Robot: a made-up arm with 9 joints. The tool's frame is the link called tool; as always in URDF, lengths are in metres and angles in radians. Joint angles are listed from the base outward.
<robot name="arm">
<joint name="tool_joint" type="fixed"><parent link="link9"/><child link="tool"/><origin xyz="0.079 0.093 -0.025"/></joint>
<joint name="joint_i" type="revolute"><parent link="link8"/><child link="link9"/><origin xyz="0.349 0.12 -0.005"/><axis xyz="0 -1 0"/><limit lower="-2.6" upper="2.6"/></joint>
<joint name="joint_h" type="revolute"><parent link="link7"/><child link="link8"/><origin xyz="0.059 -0.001 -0.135"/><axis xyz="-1 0 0"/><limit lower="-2.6" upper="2.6"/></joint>
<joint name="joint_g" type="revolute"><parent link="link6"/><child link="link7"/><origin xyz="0.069 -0.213 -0.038"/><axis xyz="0 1 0"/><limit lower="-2.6" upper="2.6"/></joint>
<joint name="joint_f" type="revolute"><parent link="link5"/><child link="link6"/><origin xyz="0.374 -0.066 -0.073"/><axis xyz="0 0 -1"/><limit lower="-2.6" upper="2.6"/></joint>
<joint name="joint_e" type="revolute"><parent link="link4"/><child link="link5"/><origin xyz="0.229 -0.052 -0.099"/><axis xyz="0 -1 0"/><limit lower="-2.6" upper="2.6"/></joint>
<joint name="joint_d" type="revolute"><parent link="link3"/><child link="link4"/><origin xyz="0.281 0.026 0.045"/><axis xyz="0 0 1"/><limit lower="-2.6" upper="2.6"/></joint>
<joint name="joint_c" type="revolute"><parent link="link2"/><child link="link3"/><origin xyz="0.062 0.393 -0.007"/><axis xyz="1 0 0"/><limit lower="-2.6" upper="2.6"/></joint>
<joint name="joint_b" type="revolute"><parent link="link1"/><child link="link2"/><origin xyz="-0.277 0.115 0.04"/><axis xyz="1 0 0"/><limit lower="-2.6" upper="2.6"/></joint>
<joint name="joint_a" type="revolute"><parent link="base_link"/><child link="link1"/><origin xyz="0 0 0.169"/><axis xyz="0 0 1"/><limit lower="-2.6" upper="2.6"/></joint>
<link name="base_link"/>
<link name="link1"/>
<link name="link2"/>
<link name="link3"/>
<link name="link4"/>
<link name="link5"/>
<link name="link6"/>
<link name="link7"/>
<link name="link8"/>
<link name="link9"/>
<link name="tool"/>
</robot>
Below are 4 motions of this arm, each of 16 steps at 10 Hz.
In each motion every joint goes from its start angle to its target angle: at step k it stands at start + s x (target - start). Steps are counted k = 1, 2, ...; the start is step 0. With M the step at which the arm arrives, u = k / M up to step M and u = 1 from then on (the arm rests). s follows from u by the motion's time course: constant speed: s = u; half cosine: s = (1 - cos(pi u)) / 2; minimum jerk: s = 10 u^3 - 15 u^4 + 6 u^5.
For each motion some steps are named. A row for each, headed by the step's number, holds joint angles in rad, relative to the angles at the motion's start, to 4 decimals.
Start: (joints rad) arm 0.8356 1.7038 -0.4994 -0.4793 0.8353 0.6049 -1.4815 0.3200 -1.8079
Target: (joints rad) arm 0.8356 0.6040 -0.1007 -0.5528 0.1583 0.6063 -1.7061 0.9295 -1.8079
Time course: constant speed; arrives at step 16
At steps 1, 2, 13, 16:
1: 0.0000 -0.0687 0.0249 -0.0046 -0.0423 0.0001 -0.0140 0.0381 0.0000
2: 0.0000 -0.1375 0.0498 -0.0092 -0.0846 0.0002 -0.0281 0.0762 0.0000
13: 0.0000 -0.8936 0.3239 -0.0597 -0.5501 0.0011 -0.1825 0.4952 0.0000
16: 0.0000 -1.0998 0.3987 -0.0735 -0.6770 0.0014 -0.2246 0.6095 0.0000

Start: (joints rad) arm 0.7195 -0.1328 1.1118 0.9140 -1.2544 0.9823 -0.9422 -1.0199 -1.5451
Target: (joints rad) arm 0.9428 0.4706 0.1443 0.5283 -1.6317 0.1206 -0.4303 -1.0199 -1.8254
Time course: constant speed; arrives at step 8
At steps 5, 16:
5: 0.1396 0.3771 -0.6047 -0.2411 -0.2358 -0.5386 0.3199 0.0000 -0.1752
16: 0.2233 0.6034 -0.9675 -0.3857 -0.3773 -0.8617 0.5119 0.0000 -0.2803

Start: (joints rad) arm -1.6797 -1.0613 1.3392 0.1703 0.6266 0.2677 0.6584 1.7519 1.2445
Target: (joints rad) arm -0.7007 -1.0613 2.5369 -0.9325 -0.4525 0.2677 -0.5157 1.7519 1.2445
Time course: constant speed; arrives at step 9
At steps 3, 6, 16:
3: 0.3263 0.0000 0.3992 -0.3676 -0.3597 0.0000 -0.3914 0.0000 0.0000
6: 0.6527 0.0000 0.7985 -0.7352 -0.7194 0.0000 -0.7827 0.0000 0.0000
16: 0.9790 0.0000 1.1977 -1.1028 -1.0791 0.0000 -1.1741 0.0000 0.0000

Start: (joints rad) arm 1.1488 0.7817 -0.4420 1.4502 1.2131 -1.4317 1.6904 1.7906 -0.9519
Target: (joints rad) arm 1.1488 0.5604 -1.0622 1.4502 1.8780 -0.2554 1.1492 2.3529 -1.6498
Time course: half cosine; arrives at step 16
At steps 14, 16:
14: 0.0000 -0.2129 -0.5966 0.0000 0.6396 1.1315 -0.5206 0.5409 -0.6713
16: 0.0000 -0.2213 -0.6202 0.0000 0.6649 1.1763 -0.5412 0.5623 -0.6979

